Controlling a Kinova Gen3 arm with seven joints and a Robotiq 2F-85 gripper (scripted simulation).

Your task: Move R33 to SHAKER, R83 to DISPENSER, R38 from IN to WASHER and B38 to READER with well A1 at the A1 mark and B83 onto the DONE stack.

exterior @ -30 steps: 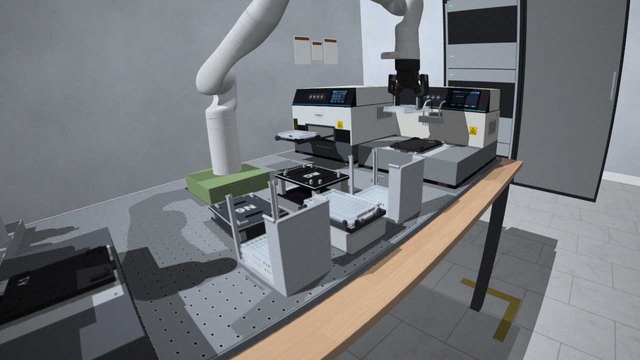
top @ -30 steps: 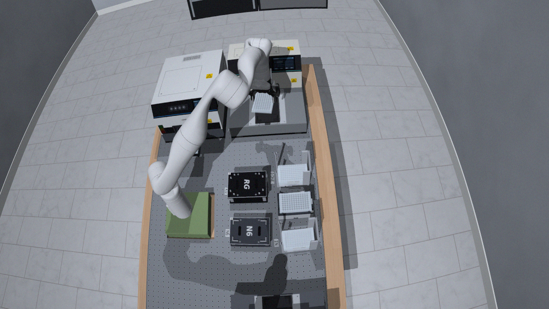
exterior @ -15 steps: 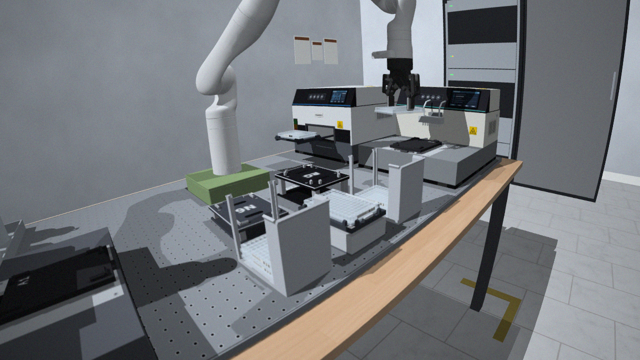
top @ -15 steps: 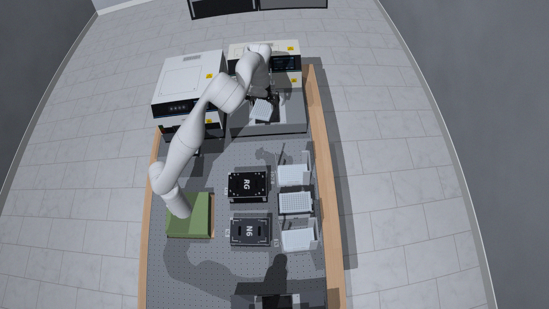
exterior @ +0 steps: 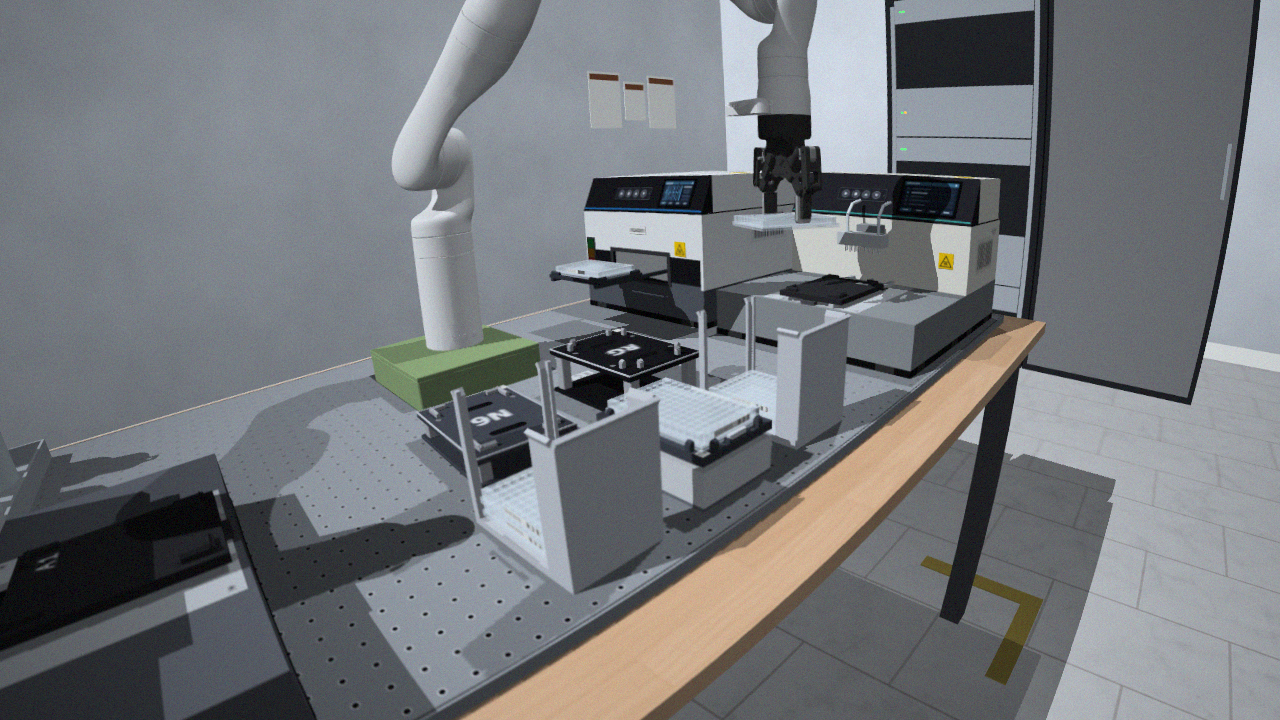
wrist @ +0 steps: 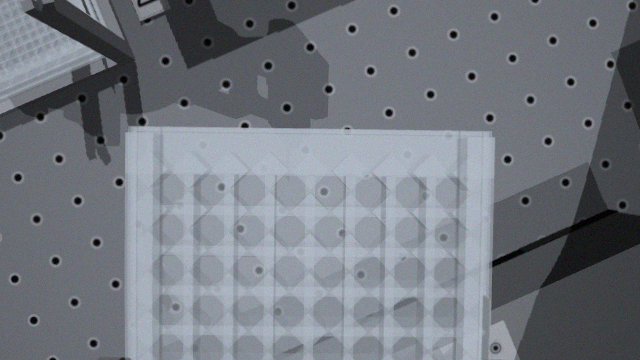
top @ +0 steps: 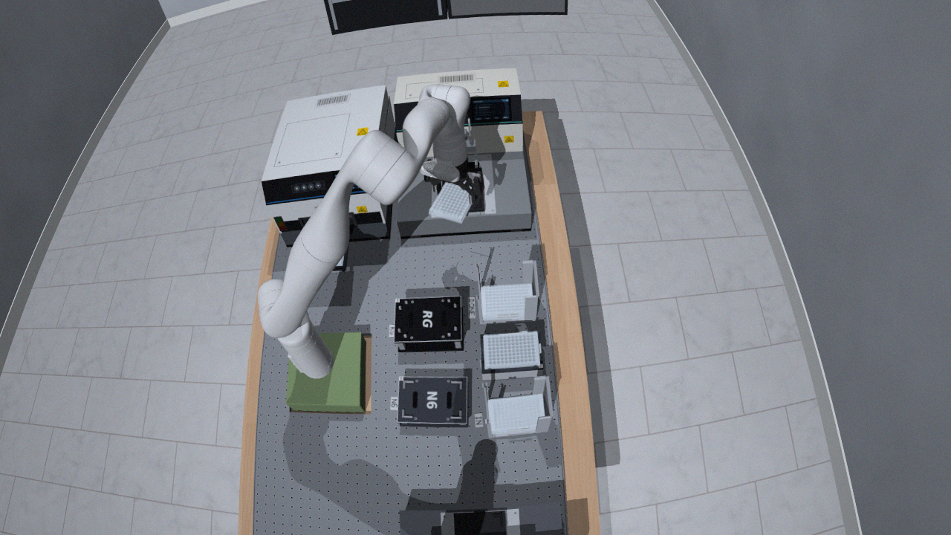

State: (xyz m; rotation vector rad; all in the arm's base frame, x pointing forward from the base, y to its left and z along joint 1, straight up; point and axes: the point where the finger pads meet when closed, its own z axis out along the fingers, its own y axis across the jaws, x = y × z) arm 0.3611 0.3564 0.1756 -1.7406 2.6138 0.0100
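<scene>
The dispenser head lies 4 cm ahead of my hand, 91 cm to the right of it and 10 cm below it. Round my hand: plate R83 (1 cm below); then washer nest (1 cm ahead, 13 cm to the left, 13 cm below); then washer head (1 cm ahead, 23 cm to the left, 6 cm below).
</scene>
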